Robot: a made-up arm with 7 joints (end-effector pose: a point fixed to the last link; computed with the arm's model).
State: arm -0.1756 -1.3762 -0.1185 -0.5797 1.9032 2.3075 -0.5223
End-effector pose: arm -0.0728 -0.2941 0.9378 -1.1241 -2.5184 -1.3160
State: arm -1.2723 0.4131 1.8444 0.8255 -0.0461 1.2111 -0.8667
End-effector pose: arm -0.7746 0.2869 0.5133 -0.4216 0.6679 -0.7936
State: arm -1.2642 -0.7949 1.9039 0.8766 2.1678 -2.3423 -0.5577
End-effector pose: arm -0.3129 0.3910 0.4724 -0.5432 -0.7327 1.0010
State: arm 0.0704 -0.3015 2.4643 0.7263 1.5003 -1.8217 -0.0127
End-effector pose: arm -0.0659 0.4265 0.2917 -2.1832 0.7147 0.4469
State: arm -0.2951 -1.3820 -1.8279 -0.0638 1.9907 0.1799 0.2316
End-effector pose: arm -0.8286 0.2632 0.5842 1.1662 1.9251 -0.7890
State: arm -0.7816 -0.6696 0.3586 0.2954 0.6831 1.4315 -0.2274
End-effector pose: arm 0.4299 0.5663 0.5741 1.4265 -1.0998 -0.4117
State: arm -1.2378 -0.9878 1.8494 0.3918 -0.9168 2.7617 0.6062
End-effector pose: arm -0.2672 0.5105 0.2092 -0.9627 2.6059 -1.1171
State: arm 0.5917 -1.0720 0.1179 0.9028 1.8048 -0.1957 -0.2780
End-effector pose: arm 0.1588 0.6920 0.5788 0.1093 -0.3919 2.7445
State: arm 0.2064 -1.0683 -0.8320 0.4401 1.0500 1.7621 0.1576
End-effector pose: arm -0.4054 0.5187 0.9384 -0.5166 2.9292 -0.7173
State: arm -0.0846 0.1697 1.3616 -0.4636 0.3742 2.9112 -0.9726
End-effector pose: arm -0.0902 -0.1696 0.1247 -1.3404 0.1578 -0.4365
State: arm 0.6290 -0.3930 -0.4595 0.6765 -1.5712 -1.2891 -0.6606
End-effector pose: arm -0.0962 0.2176 1.0165 -0.6659 0.1113 0.1857
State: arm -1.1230 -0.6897 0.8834 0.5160 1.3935 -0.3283 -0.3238
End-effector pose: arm -0.0758 0.7579 0.5886 -3.0191 0.2190 -0.2114
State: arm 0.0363 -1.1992 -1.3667 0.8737 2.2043 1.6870 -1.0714
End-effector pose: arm -0.4850 0.6789 0.5414 1.2061 0.4260 -0.9031
